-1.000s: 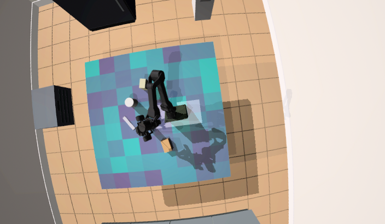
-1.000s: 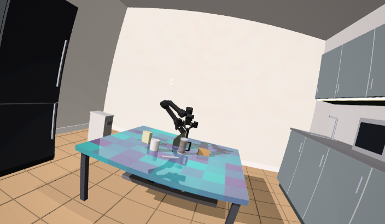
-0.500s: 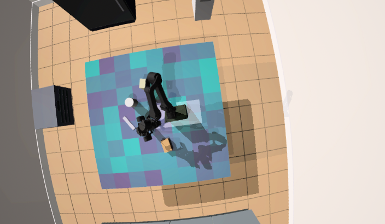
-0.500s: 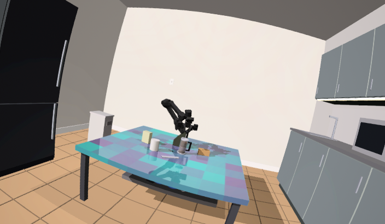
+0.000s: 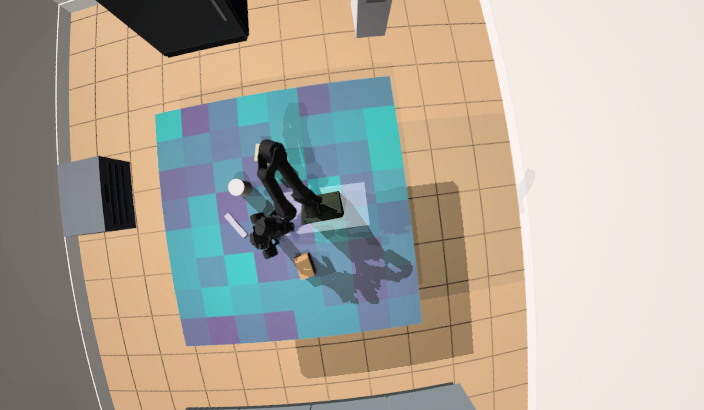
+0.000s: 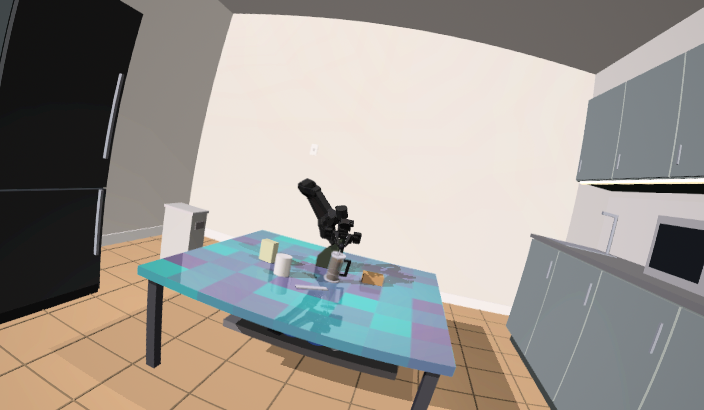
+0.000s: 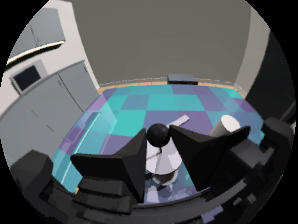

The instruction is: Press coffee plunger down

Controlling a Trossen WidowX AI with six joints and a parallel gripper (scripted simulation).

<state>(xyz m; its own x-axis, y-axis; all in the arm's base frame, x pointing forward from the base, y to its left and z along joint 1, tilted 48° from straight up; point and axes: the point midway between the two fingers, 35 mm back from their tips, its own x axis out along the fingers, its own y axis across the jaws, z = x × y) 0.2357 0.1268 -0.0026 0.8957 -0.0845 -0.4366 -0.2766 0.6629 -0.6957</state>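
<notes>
Now: gripper tip 100 mm above the coffee press and 30 mm past it. The rest, counted from my gripper tip: cream block (390 mm to the right, 140 mm below, 40 mm behind); white cylinder (240 mm to the right, 150 mm below, 100 mm ahead).
</notes>
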